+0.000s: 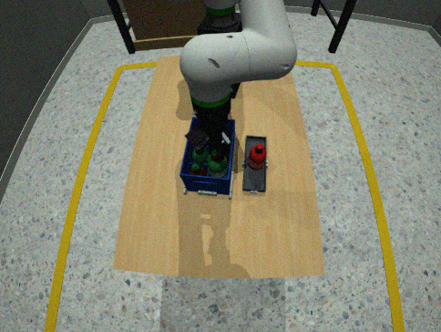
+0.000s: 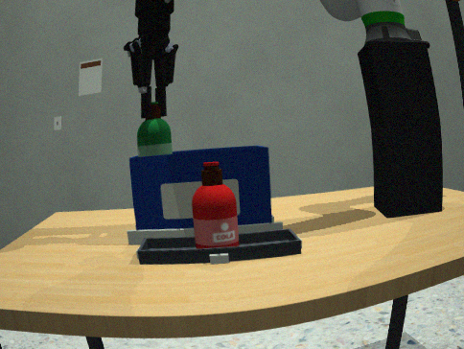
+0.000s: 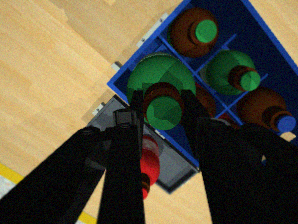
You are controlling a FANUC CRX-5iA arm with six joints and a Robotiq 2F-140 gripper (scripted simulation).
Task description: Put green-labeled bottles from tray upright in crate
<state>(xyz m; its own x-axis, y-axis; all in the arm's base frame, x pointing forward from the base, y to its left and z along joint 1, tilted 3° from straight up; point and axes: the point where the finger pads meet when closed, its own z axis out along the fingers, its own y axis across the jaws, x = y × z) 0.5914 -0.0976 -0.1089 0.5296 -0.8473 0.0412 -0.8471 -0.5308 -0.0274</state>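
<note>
The blue crate is 200 mm below my hand, 100 mm behind it and 20 mm to the right of it. From my hand the other things lie so: red cola bottle (200 mm below, 180 mm to the left, 70 mm behind); then tray (270 mm below, 170 mm to the left, 70 mm behind).
</note>
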